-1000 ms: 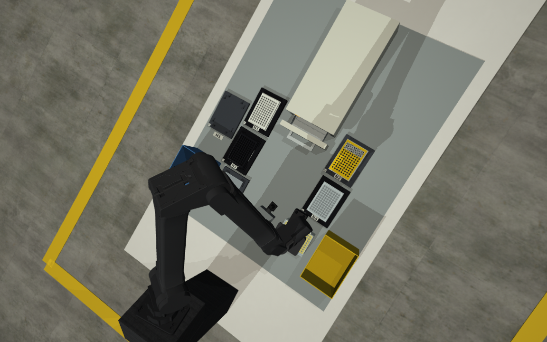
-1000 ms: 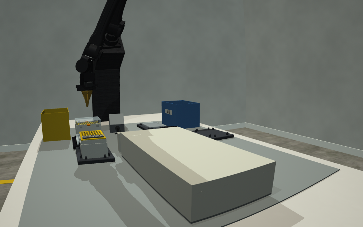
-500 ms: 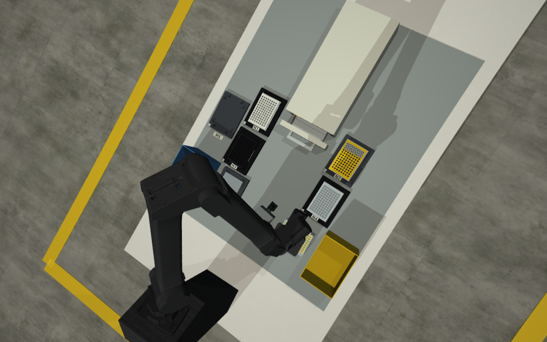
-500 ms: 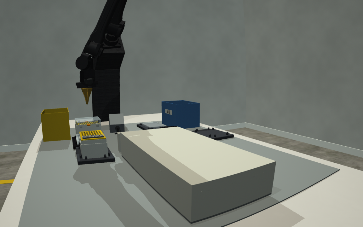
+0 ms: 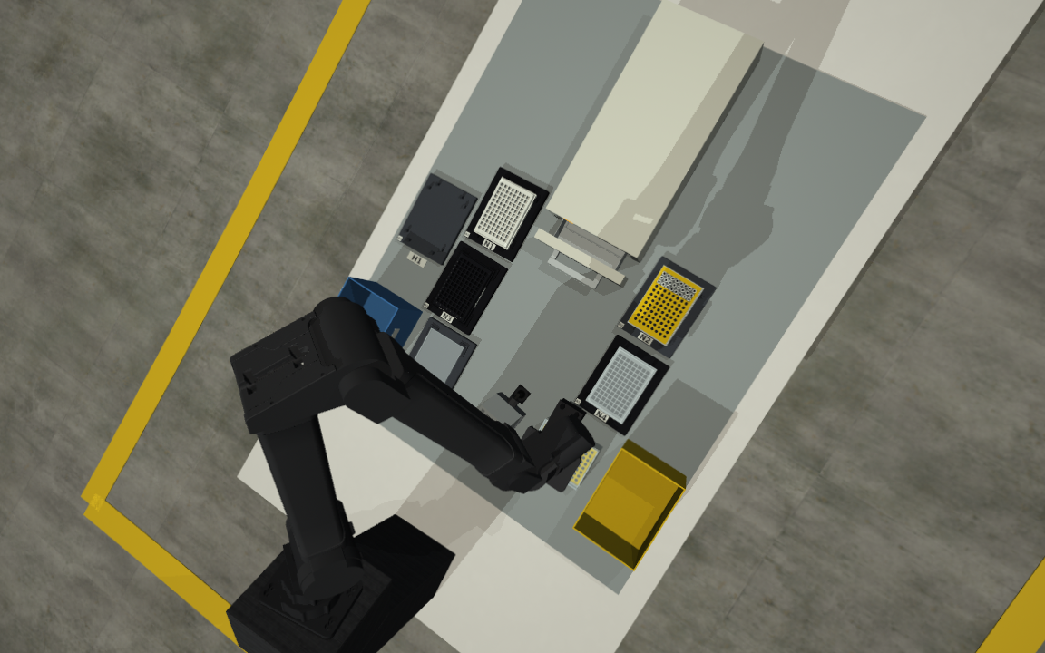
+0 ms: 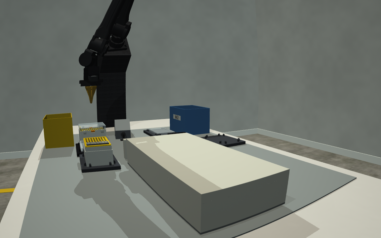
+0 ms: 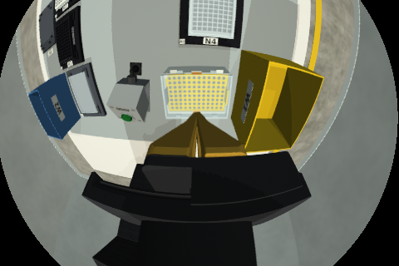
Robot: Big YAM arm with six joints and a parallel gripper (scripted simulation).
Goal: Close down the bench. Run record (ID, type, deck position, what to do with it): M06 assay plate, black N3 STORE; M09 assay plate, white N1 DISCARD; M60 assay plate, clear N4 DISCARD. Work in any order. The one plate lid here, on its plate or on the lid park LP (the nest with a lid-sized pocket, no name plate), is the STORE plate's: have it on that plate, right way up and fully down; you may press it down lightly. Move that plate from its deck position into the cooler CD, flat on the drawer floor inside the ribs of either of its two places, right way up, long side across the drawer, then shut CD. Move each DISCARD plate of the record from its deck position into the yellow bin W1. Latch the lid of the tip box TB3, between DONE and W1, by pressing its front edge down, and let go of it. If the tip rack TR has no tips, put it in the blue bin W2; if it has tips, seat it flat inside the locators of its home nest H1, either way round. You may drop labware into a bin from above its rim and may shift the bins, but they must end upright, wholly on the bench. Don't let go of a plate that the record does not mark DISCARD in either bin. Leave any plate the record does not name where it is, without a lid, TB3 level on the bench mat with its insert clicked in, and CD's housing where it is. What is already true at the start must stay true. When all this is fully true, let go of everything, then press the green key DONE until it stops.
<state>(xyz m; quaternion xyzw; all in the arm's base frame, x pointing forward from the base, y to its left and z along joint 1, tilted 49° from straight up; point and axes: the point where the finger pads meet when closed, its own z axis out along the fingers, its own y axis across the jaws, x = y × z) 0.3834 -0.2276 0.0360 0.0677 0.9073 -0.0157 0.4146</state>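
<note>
Now: the tip box lid 30 mm behind my hand, 10 mm to the left of it and 120 mm below it. From my hand the other things lie so: tip box TB3: 30 mm behind, 10 mm to the left, 130 mm below; then green DONE key: 40 mm behind, 170 mm to the left, 110 mm below; then yellow bin W1: 60 mm behind, 150 mm to the right, 140 mm below.
</note>
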